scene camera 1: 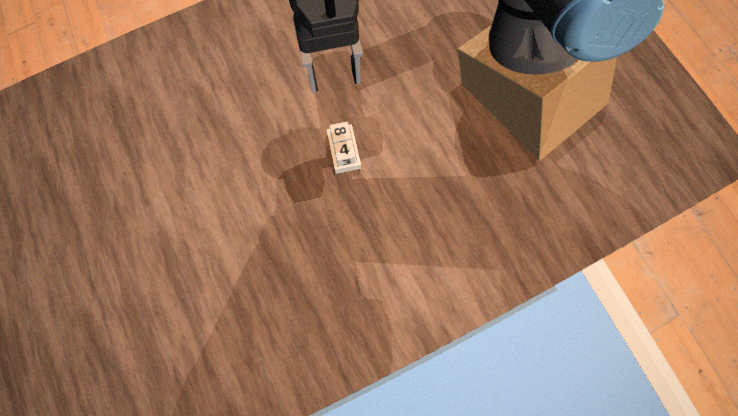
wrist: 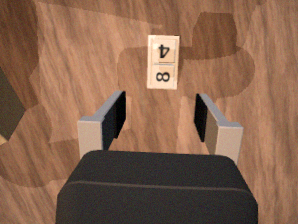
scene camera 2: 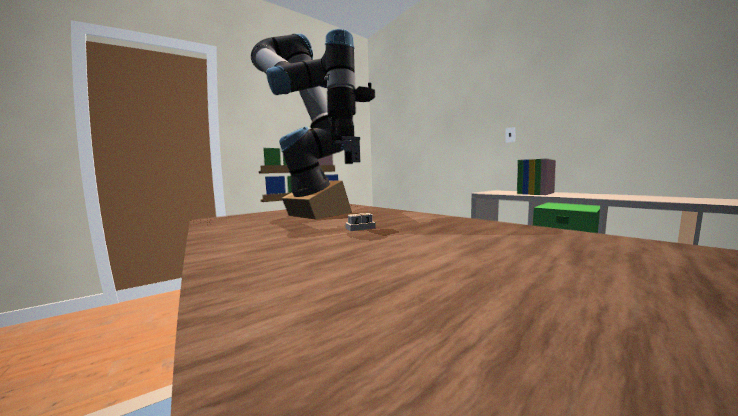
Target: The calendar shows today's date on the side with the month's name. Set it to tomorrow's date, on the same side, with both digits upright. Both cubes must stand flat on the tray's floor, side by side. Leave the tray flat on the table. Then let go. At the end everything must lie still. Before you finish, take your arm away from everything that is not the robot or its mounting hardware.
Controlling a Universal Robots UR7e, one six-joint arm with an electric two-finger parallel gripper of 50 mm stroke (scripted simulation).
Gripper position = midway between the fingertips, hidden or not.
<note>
In view: the gripper [scene camera 2: 352, 163].
The gripper shows as well in the wrist view [wrist: 160, 106].
</note>
